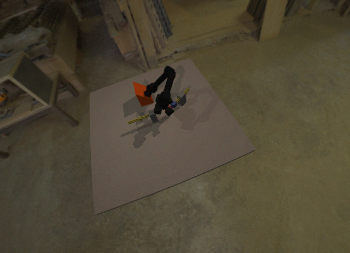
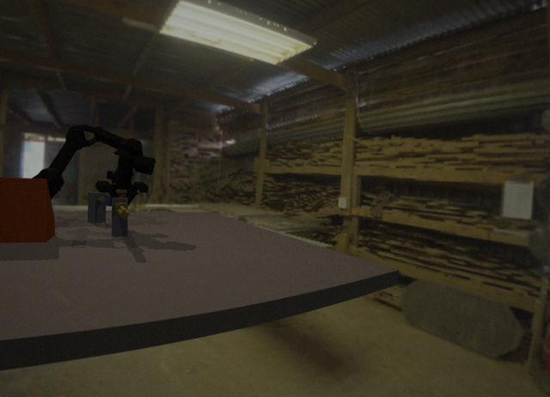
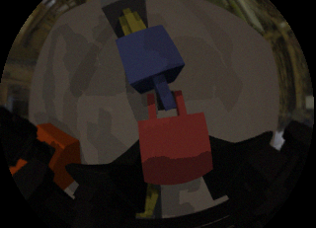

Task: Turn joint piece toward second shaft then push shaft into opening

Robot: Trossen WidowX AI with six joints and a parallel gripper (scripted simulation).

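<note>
Right now the red square joint piece is 1 cm to the left of my gripper tip and 3 cm above it.
</note>
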